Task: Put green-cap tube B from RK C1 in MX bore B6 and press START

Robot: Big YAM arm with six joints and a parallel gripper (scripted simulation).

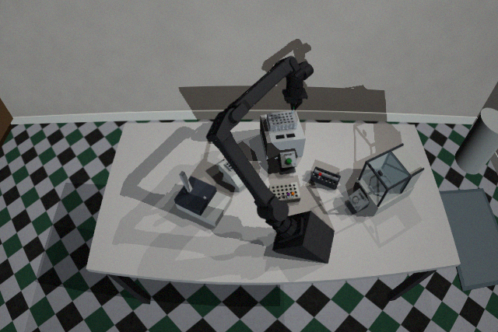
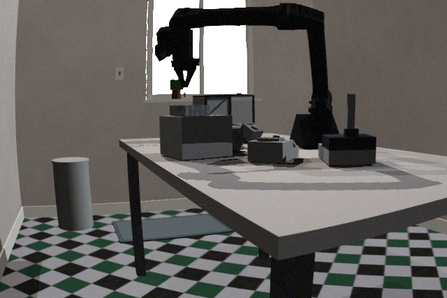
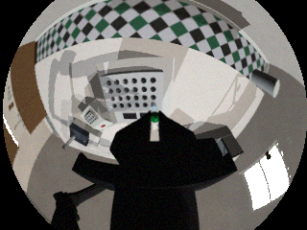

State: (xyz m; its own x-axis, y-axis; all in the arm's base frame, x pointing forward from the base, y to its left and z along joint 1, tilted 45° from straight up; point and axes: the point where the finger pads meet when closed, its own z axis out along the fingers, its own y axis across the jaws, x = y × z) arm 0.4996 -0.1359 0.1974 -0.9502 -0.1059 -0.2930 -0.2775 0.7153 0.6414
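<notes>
Now: hand 2 cm above the tube B. From my hand the other things lie so: bore block 5 cm to the left, 8 cm below; green start key 17 cm behind, 17 cm below; magnet block MG 21 cm behind, 18 cm to the right, 22 cm below.
</notes>
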